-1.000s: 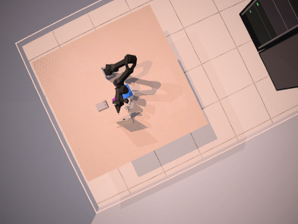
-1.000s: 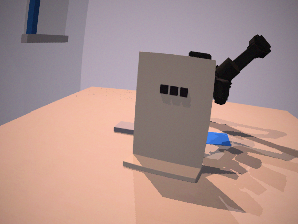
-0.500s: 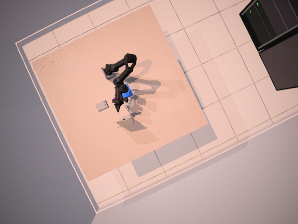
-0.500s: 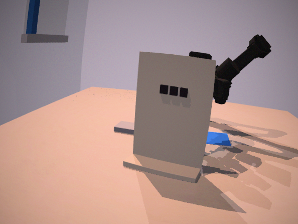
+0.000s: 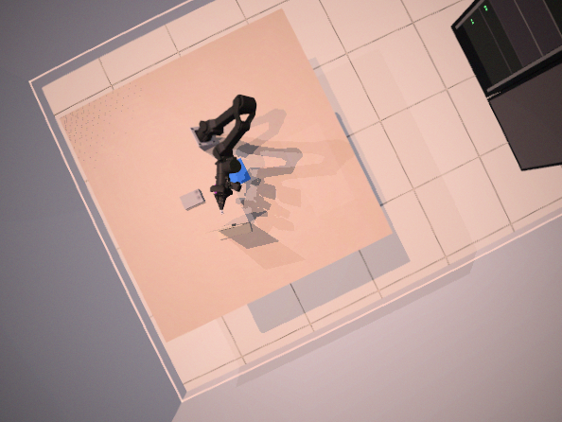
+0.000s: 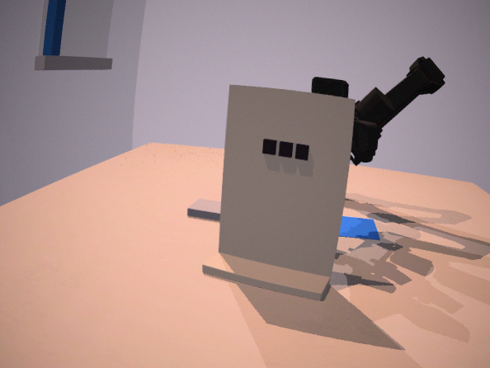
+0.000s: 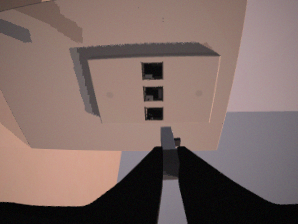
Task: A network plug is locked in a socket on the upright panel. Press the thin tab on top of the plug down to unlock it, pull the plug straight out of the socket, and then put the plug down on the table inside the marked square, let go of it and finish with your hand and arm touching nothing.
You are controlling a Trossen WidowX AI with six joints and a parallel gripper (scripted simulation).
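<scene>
Now: gripper tip 180 mm above the blue marked square, 150 mm past it and 110 mm to the right of it. Round my gripper tip: upright grey panel 90 mm ahead, 70 mm below, 20 mm to the right; purple cube 170 mm below, 130 mm behind; grey network plug right at my gripper tip.
</scene>
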